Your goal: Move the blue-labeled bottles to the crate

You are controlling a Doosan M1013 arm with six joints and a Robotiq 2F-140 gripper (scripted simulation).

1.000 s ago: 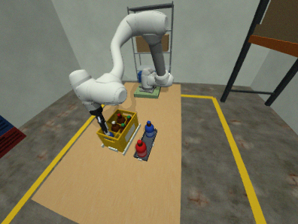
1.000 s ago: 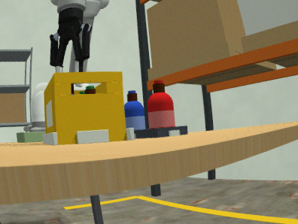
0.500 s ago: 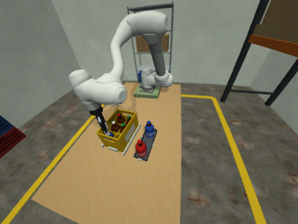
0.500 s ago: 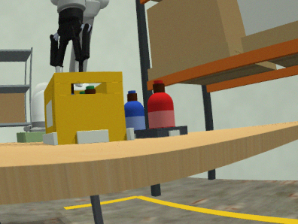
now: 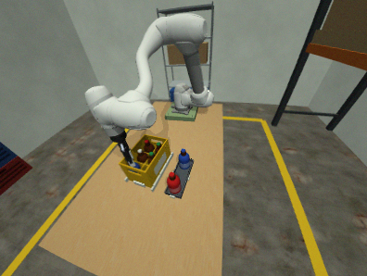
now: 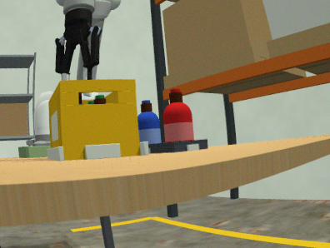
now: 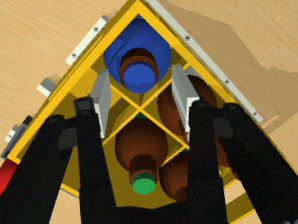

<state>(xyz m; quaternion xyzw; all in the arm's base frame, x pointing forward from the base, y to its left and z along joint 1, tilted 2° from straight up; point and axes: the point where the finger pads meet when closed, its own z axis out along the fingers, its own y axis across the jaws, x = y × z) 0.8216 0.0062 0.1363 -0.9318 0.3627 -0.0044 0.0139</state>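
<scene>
The yellow crate lies 90 mm behind my hand, 40 mm to the left of it and 90 mm below it. The rest, counted from my hand: red-labeled bottle (260 mm to the left, 90 mm below); then dark tray (90 mm behind, 260 mm to the left, 160 mm below).
</scene>
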